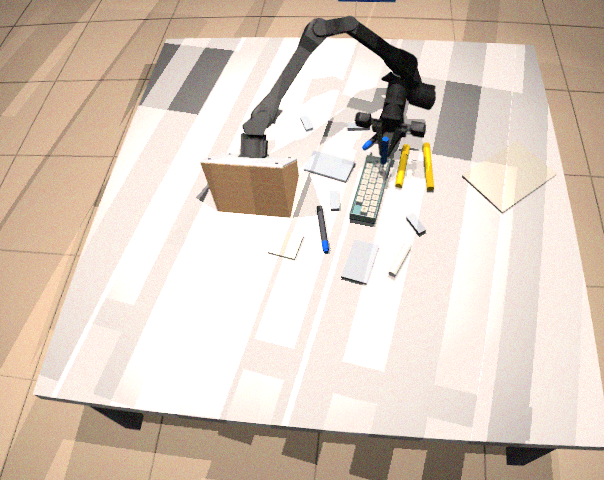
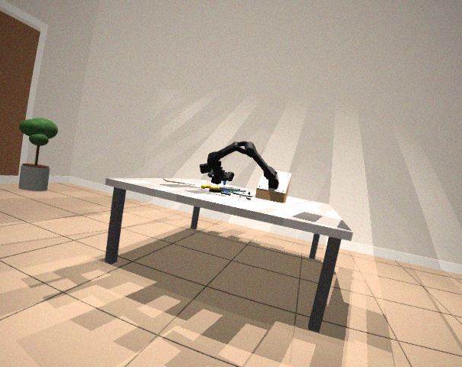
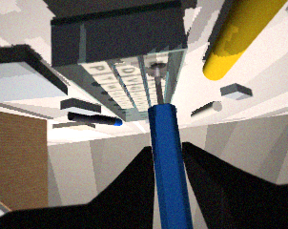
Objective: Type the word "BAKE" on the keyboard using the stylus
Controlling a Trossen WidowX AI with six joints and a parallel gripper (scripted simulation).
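My gripper tip is now 120 mm past the grey block, 110 mm to the left of it and 70 mm above it. The rest, counted from my gripper tip: cream pad 260 mm to the right, 230 mm behind, 70 mm below; then blue stylus 10 mm below; then white cylinder 280 mm to the right, 60 mm below, 60 mm ahead.
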